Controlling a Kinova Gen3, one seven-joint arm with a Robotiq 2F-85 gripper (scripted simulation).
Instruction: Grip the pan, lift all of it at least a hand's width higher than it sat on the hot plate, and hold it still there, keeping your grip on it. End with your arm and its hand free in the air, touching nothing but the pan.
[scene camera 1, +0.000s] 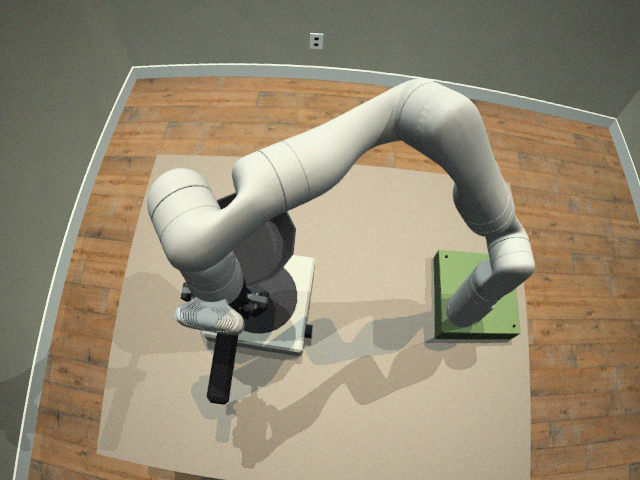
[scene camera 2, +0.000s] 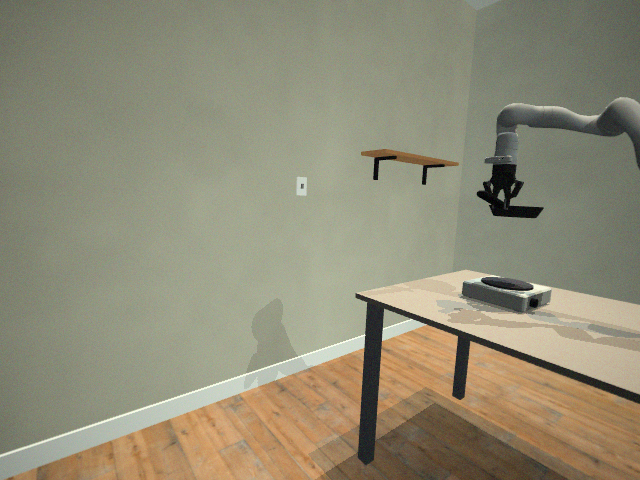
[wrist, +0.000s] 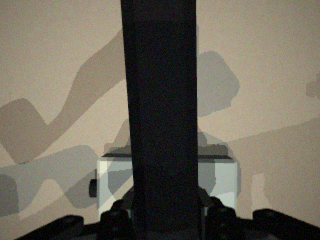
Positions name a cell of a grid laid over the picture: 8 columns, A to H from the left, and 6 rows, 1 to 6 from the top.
gripper: scene camera 1 C4; scene camera 2 G3; wrist E6
black pan: scene camera 1 D4; scene camera 2 G3; wrist E2
hot plate: scene camera 1 D5; scene camera 2 G4; wrist C5
